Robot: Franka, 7 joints.
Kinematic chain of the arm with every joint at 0, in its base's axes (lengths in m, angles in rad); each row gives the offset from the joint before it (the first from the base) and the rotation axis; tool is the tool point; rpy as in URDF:
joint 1: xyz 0 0 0.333 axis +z
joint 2: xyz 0 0 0 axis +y
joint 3: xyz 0 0 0.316 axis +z
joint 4: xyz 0.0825 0 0 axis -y
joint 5: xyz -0.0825 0 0.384 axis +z
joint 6: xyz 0 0 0 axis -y
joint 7: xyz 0.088 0 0 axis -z
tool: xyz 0 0 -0.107 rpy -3.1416 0 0
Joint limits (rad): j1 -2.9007..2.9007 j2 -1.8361..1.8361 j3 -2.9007..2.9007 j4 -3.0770..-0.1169 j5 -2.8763..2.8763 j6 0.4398..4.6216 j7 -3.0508..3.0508
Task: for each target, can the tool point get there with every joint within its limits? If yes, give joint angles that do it. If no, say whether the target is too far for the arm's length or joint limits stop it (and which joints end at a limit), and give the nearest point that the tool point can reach.
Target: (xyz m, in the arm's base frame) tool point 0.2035 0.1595 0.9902
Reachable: yes | joints 1.7928 -0.1663 -0.3803 -0.8462 1.4577 4.1782 0.1540
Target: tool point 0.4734 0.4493 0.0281
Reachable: yes | joints 0.9426 1.2692 -0.4850 -1.4053 -1.1376 3.7034 -2.5058
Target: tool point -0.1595 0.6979 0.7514
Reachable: yes | joints -1.8960 -1.0070 -1.3031 -0.7953 -1.8395 1.8802 -1.8642
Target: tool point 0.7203 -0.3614 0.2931
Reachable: yes | joints -0.2241 1.4468 -0.4841 -0.5694 1.0901 3.5059 0.5941
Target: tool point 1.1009 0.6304 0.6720
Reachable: no: too far | nearest point 0.7192 0.4119 0.5545 | short by 0.455 m
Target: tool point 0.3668 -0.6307 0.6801
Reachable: yes | joints -0.7882 0.4986 -0.4662 -1.1831 -0.5333 3.0414 1.2870
